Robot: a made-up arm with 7 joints.
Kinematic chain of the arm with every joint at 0, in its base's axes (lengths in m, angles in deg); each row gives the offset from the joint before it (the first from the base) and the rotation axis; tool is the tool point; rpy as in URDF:
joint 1: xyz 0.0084 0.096 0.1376 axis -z
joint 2: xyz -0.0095 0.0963 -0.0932 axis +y
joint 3: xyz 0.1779 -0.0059 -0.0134 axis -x
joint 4: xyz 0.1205 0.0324 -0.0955 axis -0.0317 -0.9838 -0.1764
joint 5: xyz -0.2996 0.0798 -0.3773 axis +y
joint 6: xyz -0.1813 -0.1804 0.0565 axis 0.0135 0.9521 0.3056
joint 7: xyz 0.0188 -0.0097 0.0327 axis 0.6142 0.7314 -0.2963
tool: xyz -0.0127 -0.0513 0.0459 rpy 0 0 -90
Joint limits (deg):
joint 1: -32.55..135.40
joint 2: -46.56..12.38
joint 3: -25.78..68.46
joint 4: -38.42..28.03
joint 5: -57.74..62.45
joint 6: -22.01..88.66
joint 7: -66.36..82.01
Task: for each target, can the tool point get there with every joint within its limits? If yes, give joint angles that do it. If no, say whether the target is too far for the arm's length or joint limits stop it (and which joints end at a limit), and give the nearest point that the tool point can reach.
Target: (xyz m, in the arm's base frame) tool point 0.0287 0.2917 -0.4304
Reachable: yes | joints 63.85 -13.18 -17.94 -4.21 -27.50 1.81 -50.66
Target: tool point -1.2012 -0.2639 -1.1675
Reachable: no: too far | nearest point -0.5021 -0.1015 -0.5076 | short by 0.975 m
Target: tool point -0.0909 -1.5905 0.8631
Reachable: no: too far | nearest point -0.0319 -0.5892 -0.0113 | short by 1.331 m
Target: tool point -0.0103 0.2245 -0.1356
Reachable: yes | joints 95.25 -6.22 -6.96 -26.23 15.02 44.90 -38.85
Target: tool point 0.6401 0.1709 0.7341
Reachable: no: joint limits stop it (at a limit: joint 1, joint 2, joint 3, joint 4, joint 6) | nearest point 0.2253 0.2690 0.2494 | short by 0.645 m
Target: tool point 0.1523 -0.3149 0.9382
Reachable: no: joint limits stop it (at a limit: joint 1, joint 2, joint 3, joint 4) | nearest point -0.1936 -0.1589 0.2497 | short by 0.786 m
